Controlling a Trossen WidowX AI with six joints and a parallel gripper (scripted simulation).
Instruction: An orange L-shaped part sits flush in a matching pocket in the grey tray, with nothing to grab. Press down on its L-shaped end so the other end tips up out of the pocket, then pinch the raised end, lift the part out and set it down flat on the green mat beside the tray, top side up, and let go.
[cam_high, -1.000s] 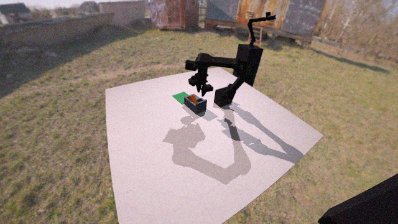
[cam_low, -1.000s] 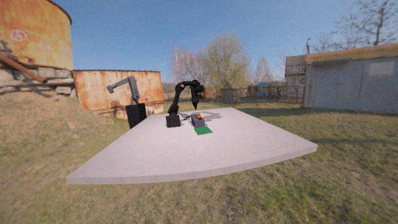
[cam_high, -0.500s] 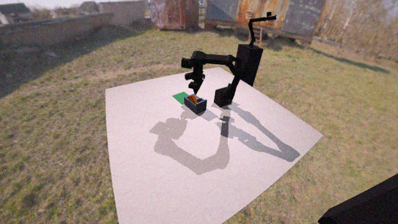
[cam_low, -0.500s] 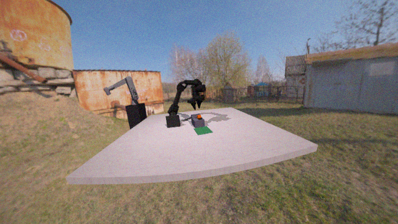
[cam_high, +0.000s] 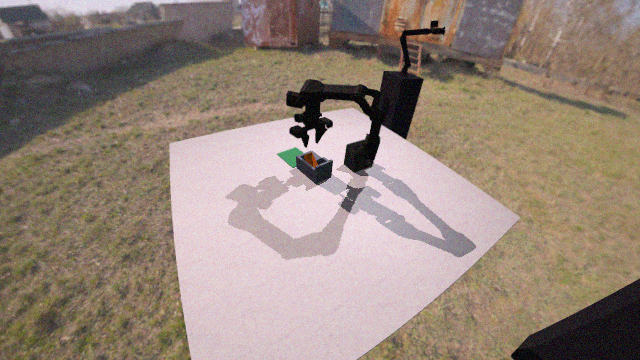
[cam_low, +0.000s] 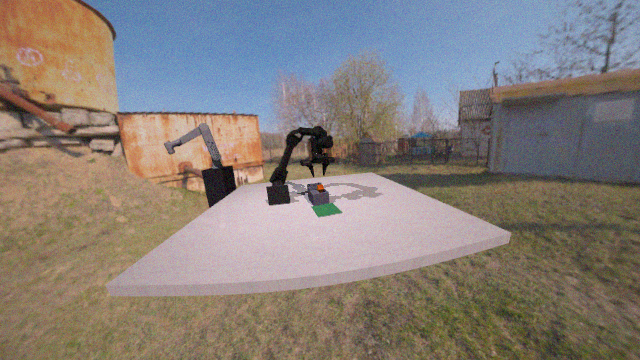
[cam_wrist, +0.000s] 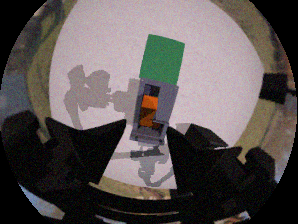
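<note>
Now: gripper tip 20 mm past the orange L-shaped part, 30 mm to the right of it and 100 mm above it. Round my gripper tip: green mat (30 mm ahead, 150 mm to the right, 160 mm below).
</note>
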